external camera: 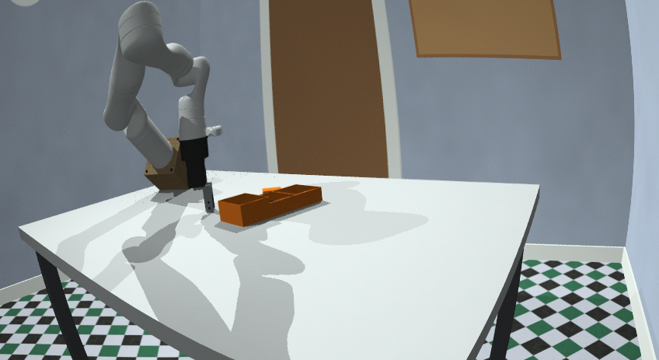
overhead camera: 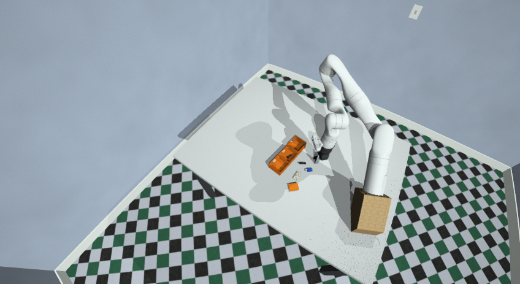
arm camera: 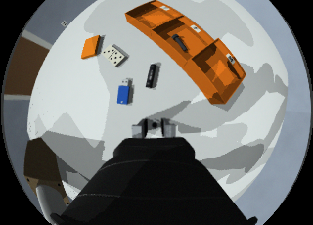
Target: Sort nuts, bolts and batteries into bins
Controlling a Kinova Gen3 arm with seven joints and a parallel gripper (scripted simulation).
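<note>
My gripper is now 20 mm above the grey nut. Also, from my hand: bolt 150 mm ahead, 40 mm to the left, 10 mm below; then white dotted block 130 mm to the left, 70 mm ahead, 10 mm below; then black cylinder 70 mm ahead, 50 mm to the left, 10 mm below.
</note>
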